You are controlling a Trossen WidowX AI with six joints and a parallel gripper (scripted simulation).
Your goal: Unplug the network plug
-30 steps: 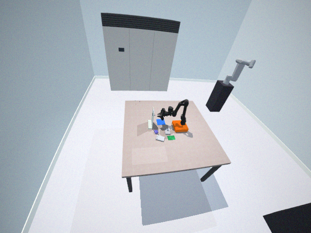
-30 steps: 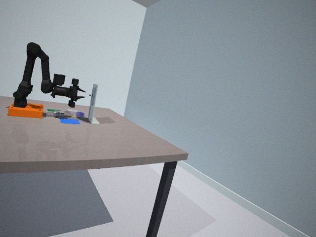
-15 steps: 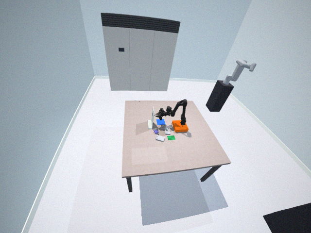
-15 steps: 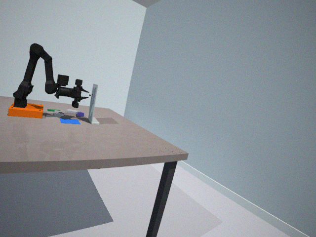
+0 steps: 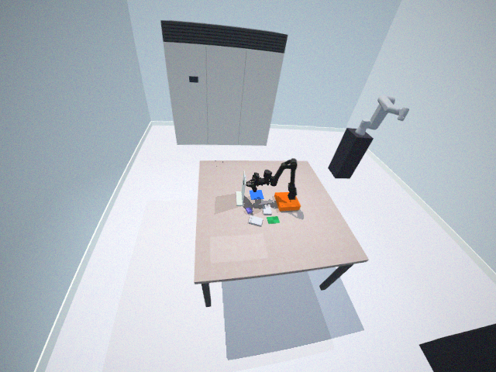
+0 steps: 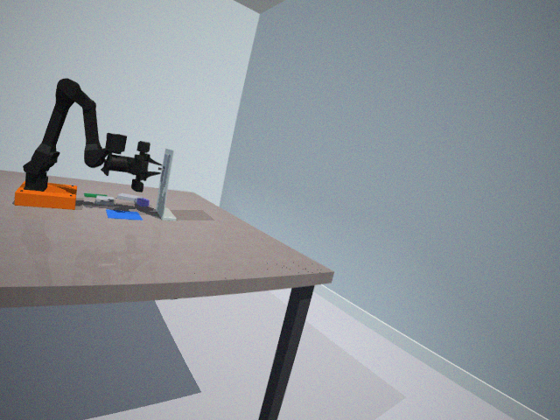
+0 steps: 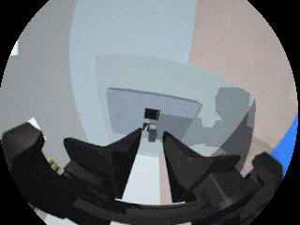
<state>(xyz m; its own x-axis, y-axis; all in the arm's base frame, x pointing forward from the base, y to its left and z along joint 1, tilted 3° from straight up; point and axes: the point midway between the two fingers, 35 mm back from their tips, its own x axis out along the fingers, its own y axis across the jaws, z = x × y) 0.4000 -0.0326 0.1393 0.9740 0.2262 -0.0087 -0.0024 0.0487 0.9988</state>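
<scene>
Now: the white network plug 1 cm ahead of my gripper tip. From my gripper tip the other things lie so: grey panel (6 cm below, 3 cm ahead, 1 cm to the right); blue marked square (18 cm below, 12 cm behind, 5 cm to the right).
</scene>
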